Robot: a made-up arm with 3 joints.
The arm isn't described. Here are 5 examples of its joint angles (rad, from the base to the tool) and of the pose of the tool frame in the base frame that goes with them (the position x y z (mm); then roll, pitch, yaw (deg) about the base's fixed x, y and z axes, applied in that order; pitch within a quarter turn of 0, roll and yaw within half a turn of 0).
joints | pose
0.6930 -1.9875 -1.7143 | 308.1 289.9 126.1 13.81 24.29 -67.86
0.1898 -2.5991 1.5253 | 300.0 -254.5 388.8 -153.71 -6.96 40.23
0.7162 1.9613 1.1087 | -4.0 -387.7 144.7 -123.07 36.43 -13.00
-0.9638 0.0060 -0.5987 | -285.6 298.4 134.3 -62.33 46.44 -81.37
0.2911 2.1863 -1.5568 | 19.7 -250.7 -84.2 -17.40 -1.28 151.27
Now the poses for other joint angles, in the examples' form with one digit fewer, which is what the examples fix.
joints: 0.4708 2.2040 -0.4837
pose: 195 -348 -5 -36.2 48.3 117.4
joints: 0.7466 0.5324 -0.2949
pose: -335 -90 46 15.0 38.8 73.7
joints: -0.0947 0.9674 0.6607
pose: -415 -80 407 -164.5 50.8 -118.1
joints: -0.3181 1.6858 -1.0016
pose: -302 -343 174 9.8 42.0 101.0
